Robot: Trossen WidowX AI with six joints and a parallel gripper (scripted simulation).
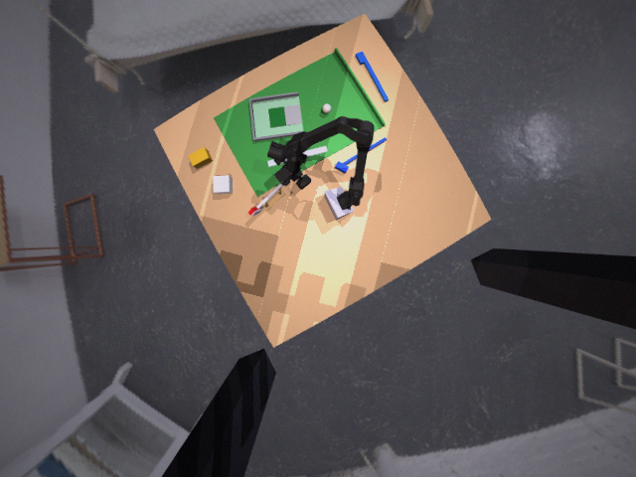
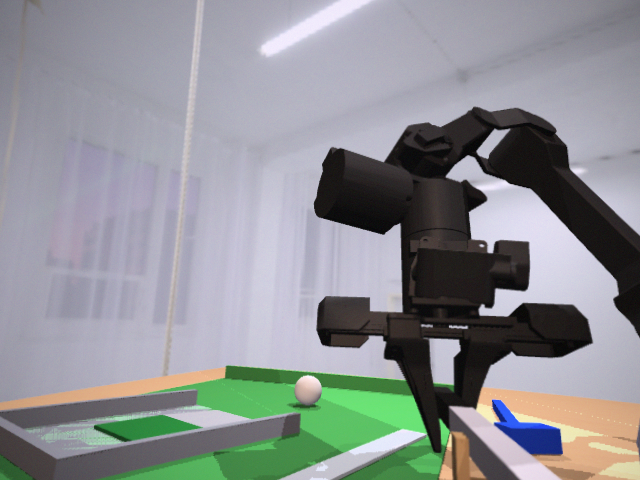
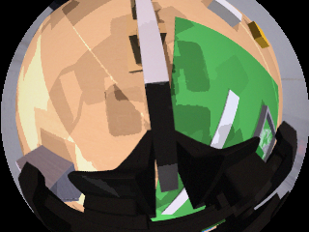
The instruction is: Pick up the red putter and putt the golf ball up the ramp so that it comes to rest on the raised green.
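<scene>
Now: gripper tip 2 cm past the blue putter, 36 cm to the left of it and 3 cm above it. From my gripper tip the other things lie so: grey frame: 33 cm ahead, 4 cm to the right, 4 cm below; green mat: 27 cm ahead, 15 cm to the right, 4 cm below; red putter: 4 cm behind, 11 cm to the left, 2 cm above.
</scene>
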